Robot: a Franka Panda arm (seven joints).
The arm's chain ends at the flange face. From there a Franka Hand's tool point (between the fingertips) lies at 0.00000 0.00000 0.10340 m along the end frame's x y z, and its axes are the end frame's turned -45 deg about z.
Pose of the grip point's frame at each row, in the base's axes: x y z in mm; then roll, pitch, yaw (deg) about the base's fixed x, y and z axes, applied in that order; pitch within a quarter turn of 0, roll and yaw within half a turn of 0:
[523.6, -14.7, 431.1, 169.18, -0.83, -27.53]
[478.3, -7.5, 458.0, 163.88, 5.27, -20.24]
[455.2, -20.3, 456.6, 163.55, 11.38, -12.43]
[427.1, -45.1, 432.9, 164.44, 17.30, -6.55]
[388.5, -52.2, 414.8, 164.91, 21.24, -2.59]
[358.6, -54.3, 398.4, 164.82, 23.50, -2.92]
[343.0, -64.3, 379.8, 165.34, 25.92, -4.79]
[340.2, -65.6, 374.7, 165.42, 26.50, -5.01]
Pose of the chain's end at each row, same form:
[531.3, 3.2, 532.7, 172.89, -8.22, -72.10]
[496.8, 16.3, 556.9, 164.77, -7.50, -63.49]
[480.6, 4.1, 553.8, 160.34, -3.25, -55.22]
[459.7, -20.9, 528.0, 156.95, 1.67, -49.51]
[425.8, -26.9, 507.9, 154.58, 4.85, -45.84]
[399.7, -29.3, 489.9, 152.96, 6.44, -46.29]
[388.8, -41.9, 469.8, 151.62, 8.52, -48.56]
[387.0, -43.6, 464.3, 151.27, 8.99, -48.87]

